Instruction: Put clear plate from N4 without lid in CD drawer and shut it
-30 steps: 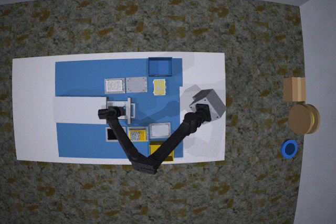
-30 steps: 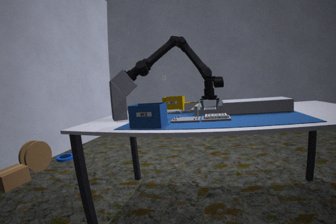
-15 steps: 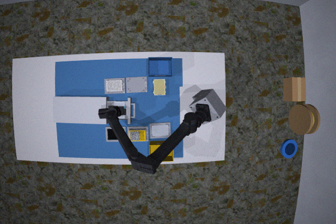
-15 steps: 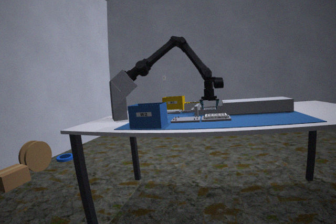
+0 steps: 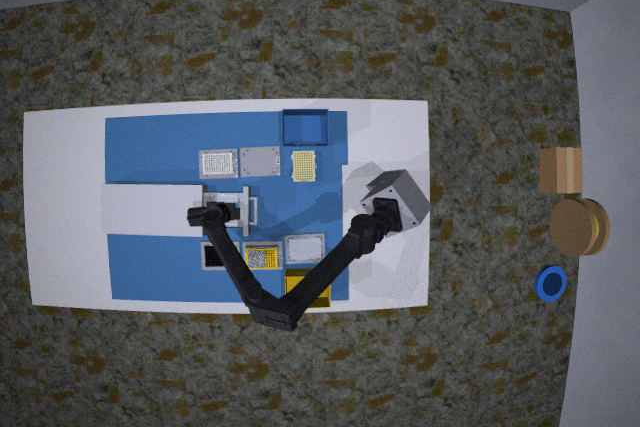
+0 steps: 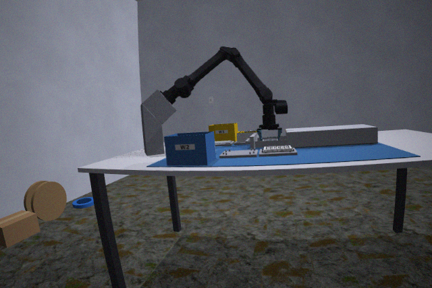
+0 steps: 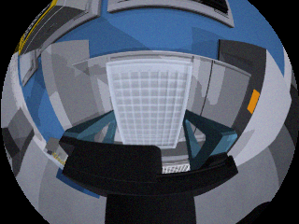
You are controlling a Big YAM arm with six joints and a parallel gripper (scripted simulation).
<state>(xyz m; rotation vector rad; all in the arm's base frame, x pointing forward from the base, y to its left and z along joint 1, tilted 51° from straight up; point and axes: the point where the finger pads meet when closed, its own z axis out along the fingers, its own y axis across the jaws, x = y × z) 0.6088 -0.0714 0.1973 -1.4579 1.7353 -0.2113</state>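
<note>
My gripper is now right at the clear plate. The rest, counted from my hand: drawer: 40 mm ahead, 10 mm to the left; black plate: 200 mm to the left, 20 mm ahead, 10 mm below; cooler CD: 170 mm ahead, 10 mm to the left, 10 mm above.
</note>
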